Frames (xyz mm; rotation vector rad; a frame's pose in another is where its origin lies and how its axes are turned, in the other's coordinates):
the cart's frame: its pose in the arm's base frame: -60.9 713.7 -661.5 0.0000 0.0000 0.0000
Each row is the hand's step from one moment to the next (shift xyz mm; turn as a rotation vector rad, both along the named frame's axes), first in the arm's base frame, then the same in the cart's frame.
Working: the arm's base frame: its pose in the cart's frame: 60.9 -713.7 661.5 0.0000 0.0000 0.0000

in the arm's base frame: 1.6 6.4 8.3 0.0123 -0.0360 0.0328
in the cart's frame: 1.6 6.4 8.3 0.0123 -0.0360 0.0328
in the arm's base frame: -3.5 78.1 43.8 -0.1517 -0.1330 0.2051
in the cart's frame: -3.5 78.1 43.8 -0.1517 -0.1330 0.2051
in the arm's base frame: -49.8 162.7 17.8 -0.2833 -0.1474 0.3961
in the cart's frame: -49.8 162.7 17.8 -0.2833 -0.1474 0.3961
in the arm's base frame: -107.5 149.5 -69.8 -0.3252 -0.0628 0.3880
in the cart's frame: -107.5 149.5 -69.8 -0.3252 -0.0628 0.3880
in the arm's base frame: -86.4 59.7 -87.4 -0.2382 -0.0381 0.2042
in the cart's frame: -86.4 59.7 -87.4 -0.2382 -0.0381 0.2042
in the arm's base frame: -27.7 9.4 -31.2 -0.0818 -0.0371 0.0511
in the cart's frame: -27.7 9.4 -31.2 -0.0818 -0.0371 0.0511
